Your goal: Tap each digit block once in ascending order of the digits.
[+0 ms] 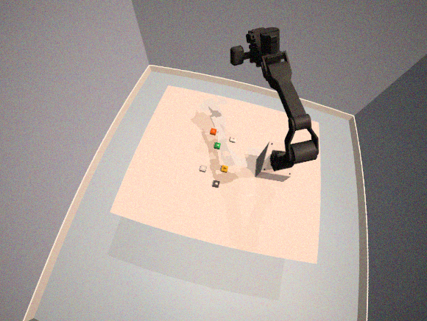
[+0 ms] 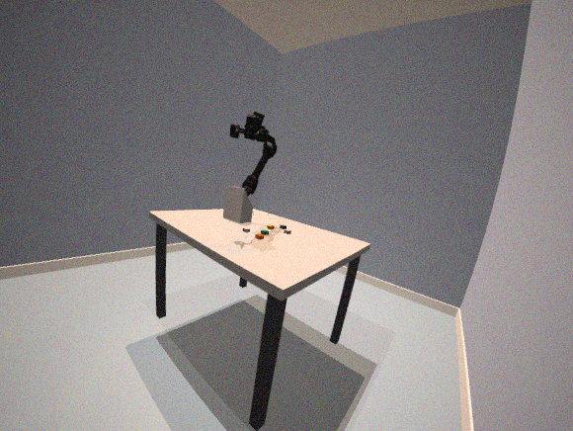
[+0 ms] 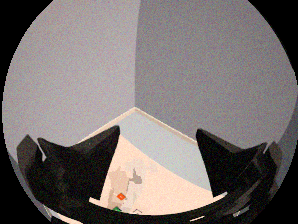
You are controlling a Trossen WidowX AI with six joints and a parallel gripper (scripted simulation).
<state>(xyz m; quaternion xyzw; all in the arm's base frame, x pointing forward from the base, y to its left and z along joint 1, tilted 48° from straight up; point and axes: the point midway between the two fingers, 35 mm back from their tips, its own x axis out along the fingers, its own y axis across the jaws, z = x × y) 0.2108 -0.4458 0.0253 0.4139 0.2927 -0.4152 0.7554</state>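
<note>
Right now the black block is 48 cm below my gripper tip, 43 cm to the left of it and 3 cm ahead of it. Also, from my gripper tip: orange-red block 48 cm below, 12 cm to the left, 8 cm ahead; green block 48 cm below, 21 cm to the left, 4 cm ahead; white block 48 cm below, 15 cm to the left, 4 cm behind.
</note>
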